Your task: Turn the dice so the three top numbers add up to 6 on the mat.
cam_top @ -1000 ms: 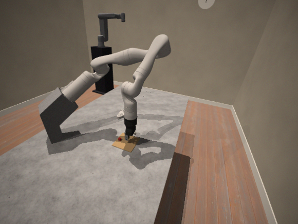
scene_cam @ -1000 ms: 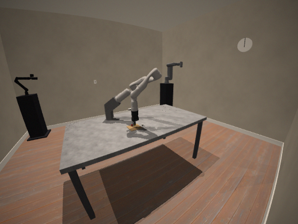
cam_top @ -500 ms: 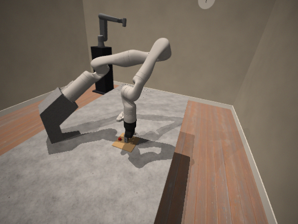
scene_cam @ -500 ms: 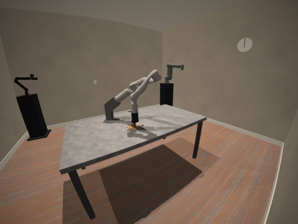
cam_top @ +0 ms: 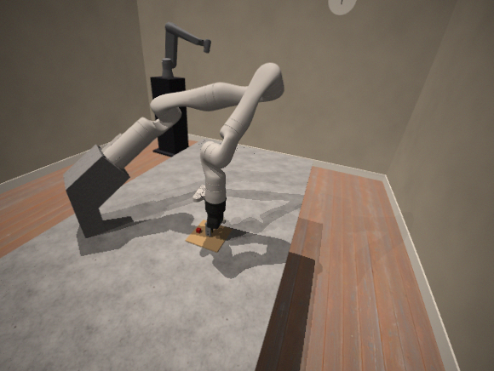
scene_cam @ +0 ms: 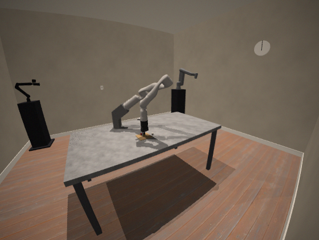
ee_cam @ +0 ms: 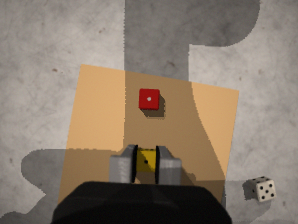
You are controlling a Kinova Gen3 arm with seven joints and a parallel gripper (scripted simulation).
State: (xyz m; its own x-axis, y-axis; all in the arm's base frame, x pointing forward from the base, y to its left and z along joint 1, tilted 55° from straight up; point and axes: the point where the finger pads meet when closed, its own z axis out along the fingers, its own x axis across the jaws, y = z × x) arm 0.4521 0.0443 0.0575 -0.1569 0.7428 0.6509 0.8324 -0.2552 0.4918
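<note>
My hand is 1 cm above the yellow die. The rest, counted from my hand: tan mat: 3 cm below; white die: 10 cm to the left, 2 cm below; red die: 5 cm behind, 1 cm to the right, 2 cm below.
</note>
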